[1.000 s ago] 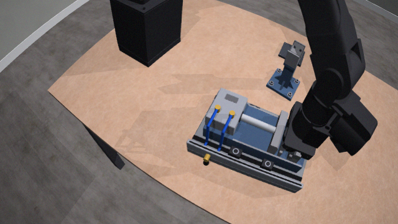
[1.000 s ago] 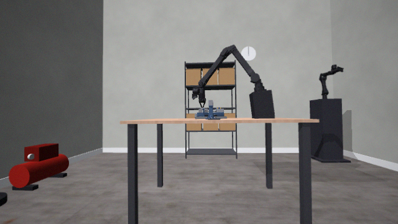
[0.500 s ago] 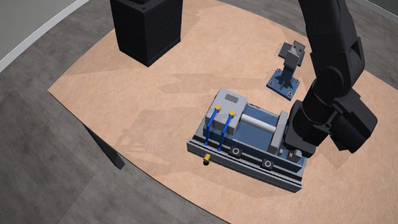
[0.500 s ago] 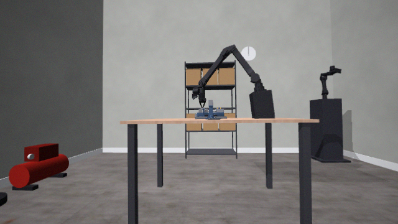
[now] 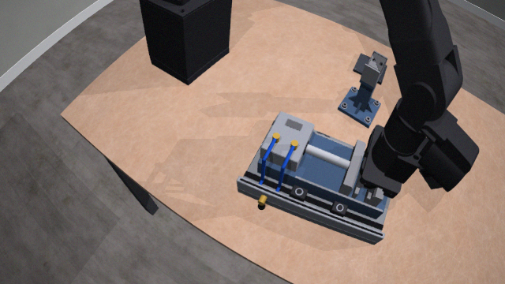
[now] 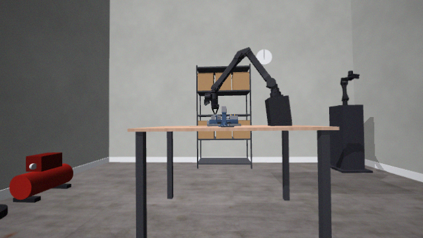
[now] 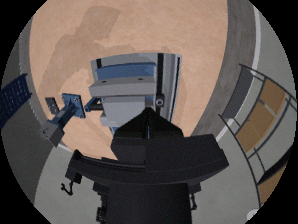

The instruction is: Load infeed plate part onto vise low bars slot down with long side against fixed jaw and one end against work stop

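My gripper is now 4 cm to the right of the fixed jaw, 3 cm above it and 2 cm short of it. From my hand the other things lie so: moving jaw: 4 cm to the left, 4 cm behind, 3 cm below; then grey part: 3 cm to the left, 2 cm below; then work stop: 9 cm to the left, 2 cm below, 1 cm behind.
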